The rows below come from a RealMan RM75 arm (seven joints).
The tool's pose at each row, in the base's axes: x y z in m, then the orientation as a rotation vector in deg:
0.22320 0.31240 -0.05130 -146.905 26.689 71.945
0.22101 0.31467 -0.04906 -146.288 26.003 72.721
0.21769 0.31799 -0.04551 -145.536 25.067 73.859
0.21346 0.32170 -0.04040 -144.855 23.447 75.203
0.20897 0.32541 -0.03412 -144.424 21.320 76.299
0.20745 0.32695 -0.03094 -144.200 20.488 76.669
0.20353 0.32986 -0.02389 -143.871 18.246 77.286
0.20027 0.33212 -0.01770 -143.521 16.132 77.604
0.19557 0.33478 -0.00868 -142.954 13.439 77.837
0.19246 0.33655 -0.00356 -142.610 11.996 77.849
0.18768 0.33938 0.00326 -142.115 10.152 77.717
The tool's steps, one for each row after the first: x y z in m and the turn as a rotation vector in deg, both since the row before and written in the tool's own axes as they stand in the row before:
-0.00345 -0.00142 0.00104 0.021 -0.757 -0.406
-0.00529 -0.00208 0.00151 -0.092 -1.038 -0.507
-0.00708 -0.00229 0.00152 -0.389 -1.194 -0.879
-0.00812 -0.00244 0.00120 -0.600 -1.006 -1.204
-0.00363 -0.00127 -0.00003 -0.172 -0.384 -0.500
-0.00828 -0.00223 0.00023 -0.528 -0.712 -1.371
-0.00710 -0.00191 0.00003 -0.373 -0.541 -1.373
-0.01022 -0.00246 -0.00013 -0.340 -0.642 -1.829
-0.00600 -0.00170 0.00042 -0.118 -0.296 -1.023
-0.00828 -0.00269 0.00126 -0.062 -0.316 -1.369

